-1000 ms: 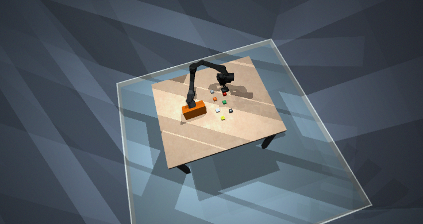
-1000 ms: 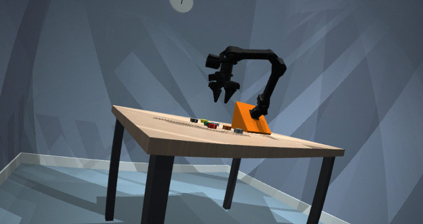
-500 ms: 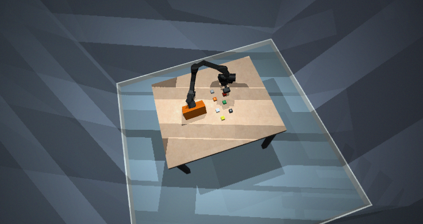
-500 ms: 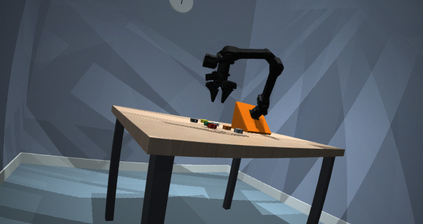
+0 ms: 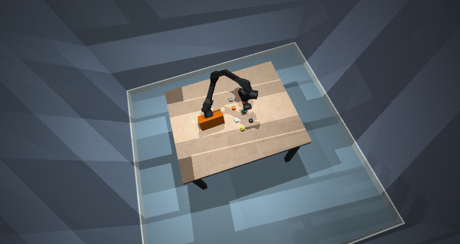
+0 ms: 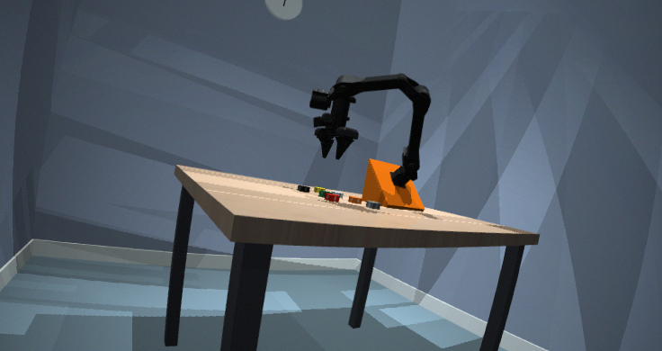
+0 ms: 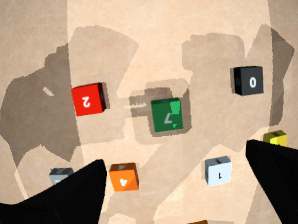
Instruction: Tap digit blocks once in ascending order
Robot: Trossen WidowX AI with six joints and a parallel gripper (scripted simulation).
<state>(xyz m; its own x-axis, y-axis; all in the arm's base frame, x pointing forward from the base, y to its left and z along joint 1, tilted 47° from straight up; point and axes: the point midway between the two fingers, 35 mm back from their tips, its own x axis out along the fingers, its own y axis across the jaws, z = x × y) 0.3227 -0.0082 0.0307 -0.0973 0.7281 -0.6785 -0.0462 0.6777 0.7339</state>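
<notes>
My gripper tip is 120 mm above the black block, 110 mm to the left of it and 30 mm short of it. The rest, counted from my gripper tip: red block: 120 mm below, 80 mm to the left, 20 mm ahead; orange block: 120 mm below, 90 mm behind, 50 mm to the left; green block: 120 mm below, 10 mm behind.
</notes>
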